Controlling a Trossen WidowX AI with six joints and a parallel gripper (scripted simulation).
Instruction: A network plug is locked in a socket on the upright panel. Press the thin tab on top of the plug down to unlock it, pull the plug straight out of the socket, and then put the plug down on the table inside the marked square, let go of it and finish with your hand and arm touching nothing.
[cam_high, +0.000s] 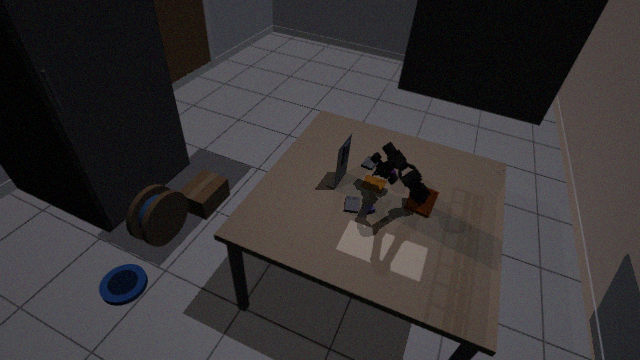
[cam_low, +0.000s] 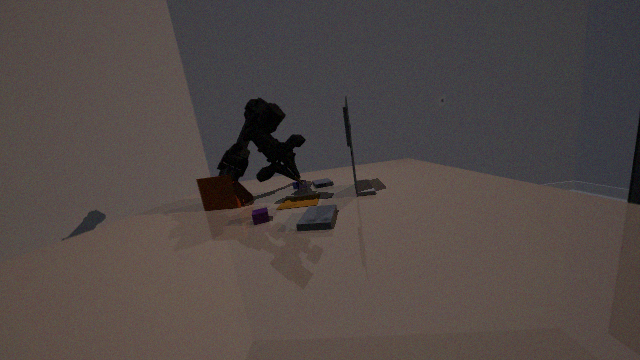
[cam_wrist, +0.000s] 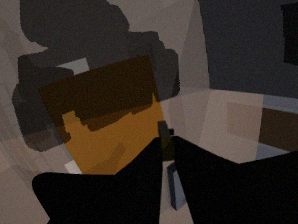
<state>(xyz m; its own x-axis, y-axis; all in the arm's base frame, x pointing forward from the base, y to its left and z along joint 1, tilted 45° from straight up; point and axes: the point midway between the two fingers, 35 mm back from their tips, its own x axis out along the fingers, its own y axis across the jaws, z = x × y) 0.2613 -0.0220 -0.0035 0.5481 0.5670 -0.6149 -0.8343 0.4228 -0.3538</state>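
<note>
My gripper tip is now 7 cm above the orange marked square and 1 cm past it. Round my gripper tip: yellow network plug (right at my gripper tip); then upright grey panel (17 cm ahead, 8 cm to the left, 6 cm above).
</note>
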